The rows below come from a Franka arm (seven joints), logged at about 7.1 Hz.
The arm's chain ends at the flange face. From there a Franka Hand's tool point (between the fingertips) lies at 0.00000 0.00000 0.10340 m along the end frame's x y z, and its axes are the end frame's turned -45 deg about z.
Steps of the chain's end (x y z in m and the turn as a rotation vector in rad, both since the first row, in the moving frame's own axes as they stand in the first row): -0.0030, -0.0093, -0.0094, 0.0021, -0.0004, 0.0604; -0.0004, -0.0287, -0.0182, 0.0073, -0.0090, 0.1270; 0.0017, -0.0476, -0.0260, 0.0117, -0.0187, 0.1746; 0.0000, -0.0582, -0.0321, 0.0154, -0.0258, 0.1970; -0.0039, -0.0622, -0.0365, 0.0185, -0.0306, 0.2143
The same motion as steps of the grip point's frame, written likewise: 0.0046, -0.0089, -0.0094, 0.0018, 0.0012, 0.0604; 0.0200, -0.0218, -0.0182, 0.0115, -0.0012, 0.1270; 0.0345, -0.0347, -0.0260, 0.0215, -0.0049, 0.1746; 0.0407, -0.0442, -0.0321, 0.0291, -0.0074, 0.1970; 0.0407, -0.0504, -0.0366, 0.0347, -0.0086, 0.2143
